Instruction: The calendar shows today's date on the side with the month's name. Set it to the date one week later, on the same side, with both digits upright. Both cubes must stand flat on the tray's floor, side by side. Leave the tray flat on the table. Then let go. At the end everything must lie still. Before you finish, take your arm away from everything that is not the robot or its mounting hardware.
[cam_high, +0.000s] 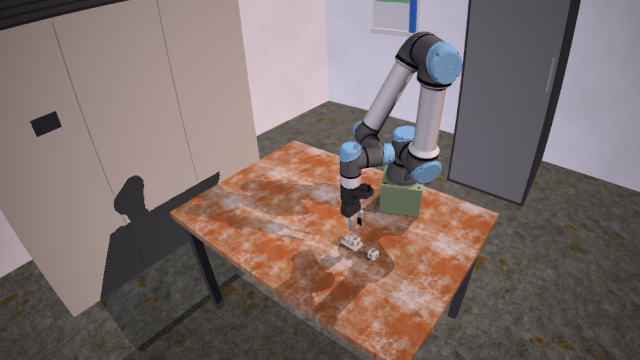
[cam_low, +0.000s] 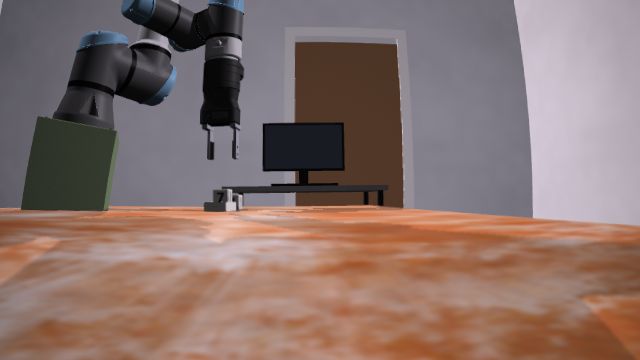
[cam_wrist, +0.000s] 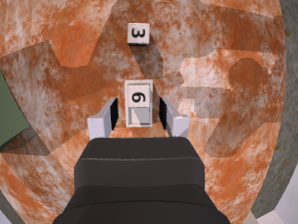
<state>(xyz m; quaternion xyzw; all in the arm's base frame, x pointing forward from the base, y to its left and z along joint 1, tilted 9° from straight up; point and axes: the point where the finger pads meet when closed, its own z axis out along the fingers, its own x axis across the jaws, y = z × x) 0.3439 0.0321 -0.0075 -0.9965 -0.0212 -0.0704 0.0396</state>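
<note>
The white tray is 20 mm to the right of my hand and 110 mm below it.
</note>
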